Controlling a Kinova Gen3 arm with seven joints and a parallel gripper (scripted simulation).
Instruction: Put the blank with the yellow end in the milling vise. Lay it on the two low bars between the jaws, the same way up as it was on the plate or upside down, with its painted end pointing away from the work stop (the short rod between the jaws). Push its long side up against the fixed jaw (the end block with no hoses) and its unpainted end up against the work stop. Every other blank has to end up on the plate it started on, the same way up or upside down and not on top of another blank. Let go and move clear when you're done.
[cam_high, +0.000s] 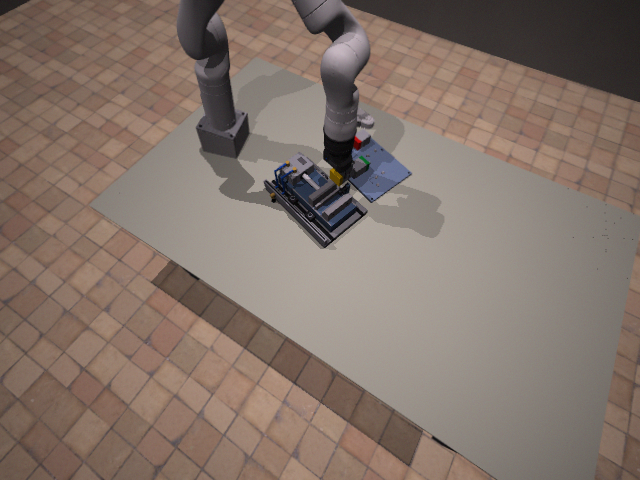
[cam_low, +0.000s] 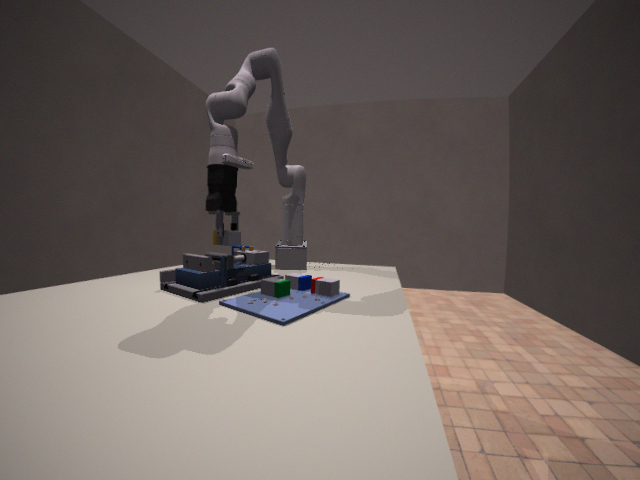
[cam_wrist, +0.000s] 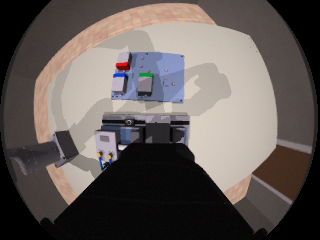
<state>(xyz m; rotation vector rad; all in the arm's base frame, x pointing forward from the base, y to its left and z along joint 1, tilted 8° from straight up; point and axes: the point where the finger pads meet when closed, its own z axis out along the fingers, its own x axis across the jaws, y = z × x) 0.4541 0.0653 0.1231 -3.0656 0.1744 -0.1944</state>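
The fixed jaw lies 40 mm ahead of my hand, 60 mm to the right of it and 90 mm below it. Round my hand: green-ended blank 30 mm behind, 130 mm to the left, 140 mm below; yellow-ended blank 20 mm below; milling vise 60 mm behind, 50 mm to the right, 120 mm below.
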